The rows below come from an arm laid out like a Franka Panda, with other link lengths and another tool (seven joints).
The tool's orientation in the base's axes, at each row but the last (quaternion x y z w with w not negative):
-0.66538 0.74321 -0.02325 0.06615
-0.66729 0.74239 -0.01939 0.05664
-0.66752 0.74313 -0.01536 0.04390
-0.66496 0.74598 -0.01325 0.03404
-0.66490 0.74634 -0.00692 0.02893
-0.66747 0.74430 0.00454 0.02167
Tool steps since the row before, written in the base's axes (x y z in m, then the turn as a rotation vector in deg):
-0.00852 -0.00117 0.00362 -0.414 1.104 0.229
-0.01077 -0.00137 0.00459 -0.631 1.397 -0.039
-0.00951 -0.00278 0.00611 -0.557 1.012 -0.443
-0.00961 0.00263 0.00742 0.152 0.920 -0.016
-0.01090 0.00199 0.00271 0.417 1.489 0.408
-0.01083 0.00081 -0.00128 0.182 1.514 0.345
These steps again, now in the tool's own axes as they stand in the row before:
0.00182 0.00782 -0.00475 -1.067 0.505 -0.221
0.00220 0.01002 -0.00581 -1.320 0.780 0.035
0.00349 0.00862 -0.00700 -0.927 0.698 0.430
-0.00177 0.00935 -0.00799 -0.930 -0.044 0.050
-0.00082 0.01091 -0.00322 -1.540 -0.261 -0.344
0.00041 0.01088 0.00102 -1.537 -0.024 -0.286

